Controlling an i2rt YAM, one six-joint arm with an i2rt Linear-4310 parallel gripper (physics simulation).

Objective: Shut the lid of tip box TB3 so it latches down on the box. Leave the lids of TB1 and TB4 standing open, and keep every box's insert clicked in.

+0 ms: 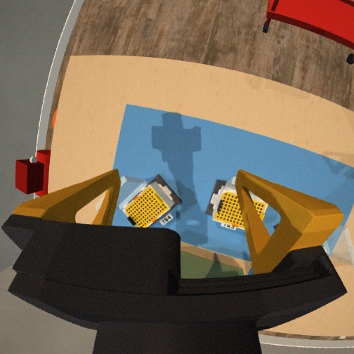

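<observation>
Tip box TB3, with a yellow insert and a label on its near side, stands on the blue mat, partly behind my right finger. Pale, see-through material shows at its far edge; the finger hides part of it, so the lid's angle is unclear. Tip box TB4 stands turned to the left of it, with a pale clear lid standing open at its upper left side. I cannot make out TB1 for certain. My gripper is open and empty, high above the mat, its fingertips wide apart.
A tan table top surrounds the mat. A green patch lies at the near side, partly behind the gripper body. Pale clear shapes show at the right edge. A red cart is at the top right; a red object is at the left.
</observation>
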